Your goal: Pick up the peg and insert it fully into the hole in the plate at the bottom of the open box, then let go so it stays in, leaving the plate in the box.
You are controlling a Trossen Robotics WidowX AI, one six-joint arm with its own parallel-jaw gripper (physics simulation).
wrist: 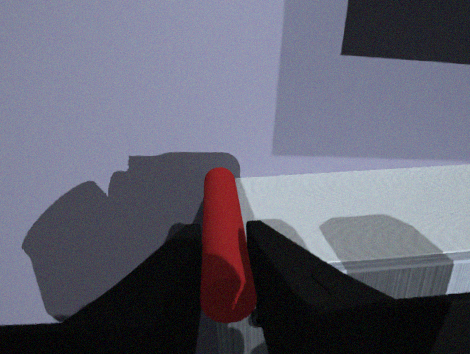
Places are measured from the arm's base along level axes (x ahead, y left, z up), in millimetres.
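Pixels of known places: gripper, fingertip midpoint: (224,236).
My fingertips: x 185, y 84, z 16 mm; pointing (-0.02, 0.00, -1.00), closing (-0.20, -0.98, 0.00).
Observation:
Behind a point stands the place of what it marks.
The red peg (221,200) @(z -4, x 188, y 83 mm) is a smooth round rod. It runs lengthwise between the two black fingers, with its narrower-looking end towards the middle of the wrist view and its wider-looking end low between the fingers. My gripper (224,236) @(z 16, x 185, y 84 mm) is shut on the peg, with one finger against each side. The finger shadow falls across the peg's lower end. I cannot make out the plate or its hole in this view, and I cannot tell whether any part of the open box shows.
A pale grey, straight-edged surface (300,200) @(z -59, x 151, y 47 mm) lies at the lower right, beside and partly below the right finger. A dark, straight-edged shape (407,30) is at the top right, with a shadow around it. The bluish table top (125,75) @(z -98, x 233, y 123 mm) carries a large gripper shadow at the left.

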